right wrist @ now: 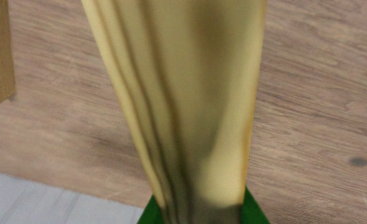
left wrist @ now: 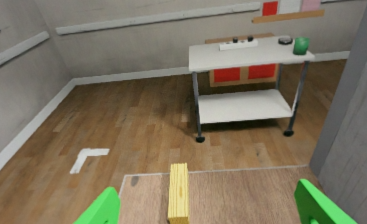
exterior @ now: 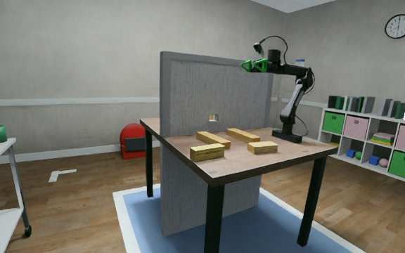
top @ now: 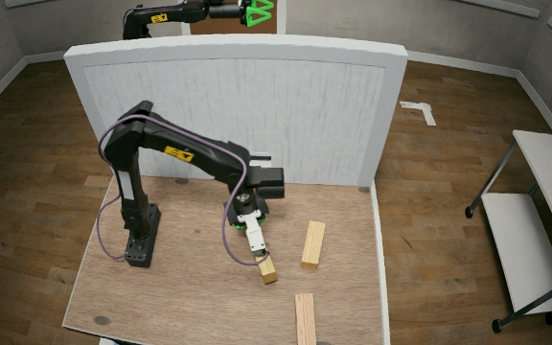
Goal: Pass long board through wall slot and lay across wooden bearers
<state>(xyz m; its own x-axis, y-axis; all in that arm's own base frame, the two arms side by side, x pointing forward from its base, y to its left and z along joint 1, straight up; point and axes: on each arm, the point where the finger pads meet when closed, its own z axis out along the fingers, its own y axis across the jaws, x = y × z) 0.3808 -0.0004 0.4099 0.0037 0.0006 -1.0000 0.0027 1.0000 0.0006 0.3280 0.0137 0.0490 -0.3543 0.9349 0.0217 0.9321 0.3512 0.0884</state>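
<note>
Right now my right hand is 20 mm above the long board.
</note>
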